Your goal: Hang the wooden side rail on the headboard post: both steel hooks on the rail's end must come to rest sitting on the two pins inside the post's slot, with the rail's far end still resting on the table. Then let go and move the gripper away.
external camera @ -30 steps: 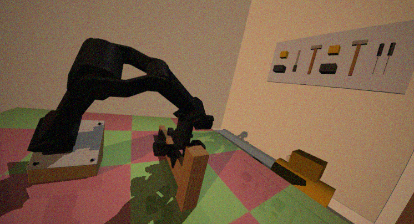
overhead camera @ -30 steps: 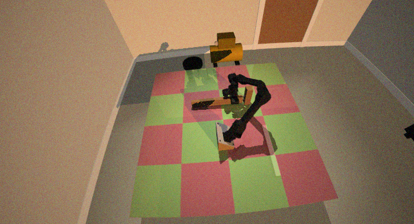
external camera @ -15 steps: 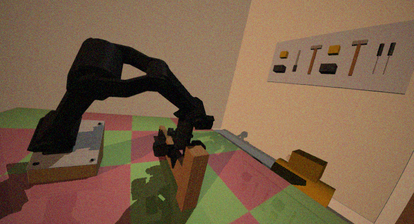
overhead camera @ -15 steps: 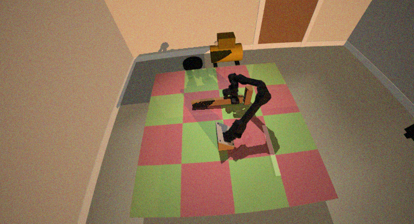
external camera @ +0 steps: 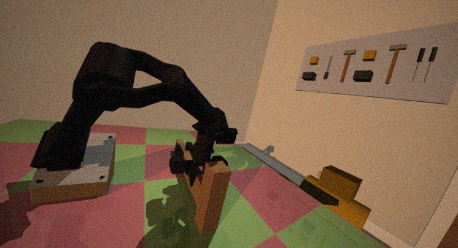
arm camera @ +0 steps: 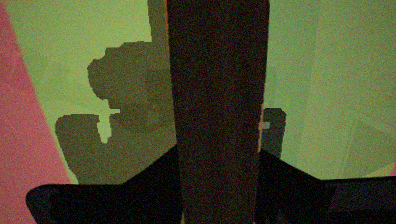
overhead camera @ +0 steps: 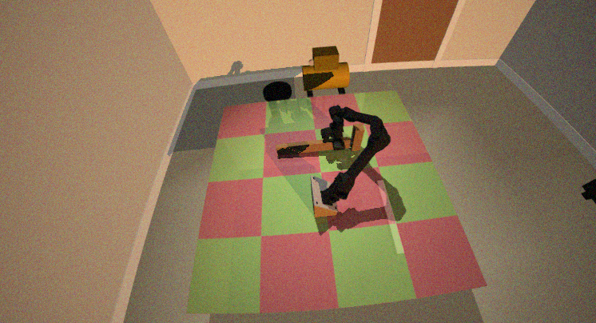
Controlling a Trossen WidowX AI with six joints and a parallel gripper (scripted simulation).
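The headboard post is 1 cm behind my gripper tip, 11 cm to the right of it and 4 cm above it.
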